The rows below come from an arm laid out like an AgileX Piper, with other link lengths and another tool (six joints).
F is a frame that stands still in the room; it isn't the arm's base.
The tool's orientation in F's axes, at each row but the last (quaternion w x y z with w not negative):
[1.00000 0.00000 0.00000 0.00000]
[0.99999 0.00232 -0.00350 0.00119]
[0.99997 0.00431 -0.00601 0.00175]
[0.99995 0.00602 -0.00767 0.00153]
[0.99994 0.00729 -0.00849 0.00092]
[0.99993 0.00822 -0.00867 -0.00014]
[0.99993 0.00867 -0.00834 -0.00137]
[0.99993 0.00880 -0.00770 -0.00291]
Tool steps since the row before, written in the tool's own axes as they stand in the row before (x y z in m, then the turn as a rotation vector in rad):
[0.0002 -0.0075 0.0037 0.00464 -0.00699 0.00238]
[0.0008 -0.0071 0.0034 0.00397 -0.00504 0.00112]
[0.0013 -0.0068 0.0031 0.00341 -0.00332 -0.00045]
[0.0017 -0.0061 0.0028 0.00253 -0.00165 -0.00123]
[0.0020 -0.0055 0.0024 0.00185 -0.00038 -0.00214]
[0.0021 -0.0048 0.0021 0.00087 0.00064 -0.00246]
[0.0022 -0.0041 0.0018 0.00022 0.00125 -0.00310]
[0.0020 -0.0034 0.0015 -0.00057 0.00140 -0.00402]
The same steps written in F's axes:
[0.0002 -0.0075 0.0037 0.00464 -0.00699 0.00238]
[0.0008 -0.0071 0.0034 0.00397 -0.00504 0.00112]
[0.0013 -0.0068 0.0031 0.00343 -0.00330 -0.00044]
[0.0017 -0.0061 0.0028 0.00255 -0.00163 -0.00121]
[0.0020 -0.0055 0.0024 0.00189 -0.00035 -0.00211]
[0.0021 -0.0048 0.0021 0.00091 0.00068 -0.00243]
[0.0022 -0.0041 0.0018 0.00027 0.00130 -0.00307]
[0.0020 -0.0034 0.0015 -0.00050 0.00147 -0.00400]

